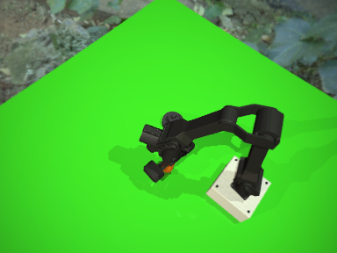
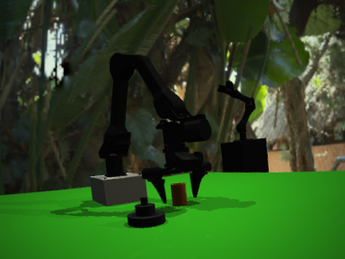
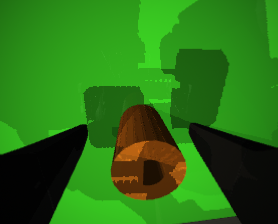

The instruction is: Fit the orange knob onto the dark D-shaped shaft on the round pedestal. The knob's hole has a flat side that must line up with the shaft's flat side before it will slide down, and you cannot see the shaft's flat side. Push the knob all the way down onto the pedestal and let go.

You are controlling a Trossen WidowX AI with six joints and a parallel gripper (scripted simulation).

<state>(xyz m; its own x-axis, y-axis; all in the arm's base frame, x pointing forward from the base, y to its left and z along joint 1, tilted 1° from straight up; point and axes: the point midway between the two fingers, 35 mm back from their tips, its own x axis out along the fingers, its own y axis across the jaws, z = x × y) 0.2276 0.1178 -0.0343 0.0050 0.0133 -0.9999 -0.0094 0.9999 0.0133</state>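
Now: the pedestal 120 mm ahead of my gripper tip, 140 mm to the right of it and 20 mm above it. Also, from my gripper tip: orange knob: 20 mm above.
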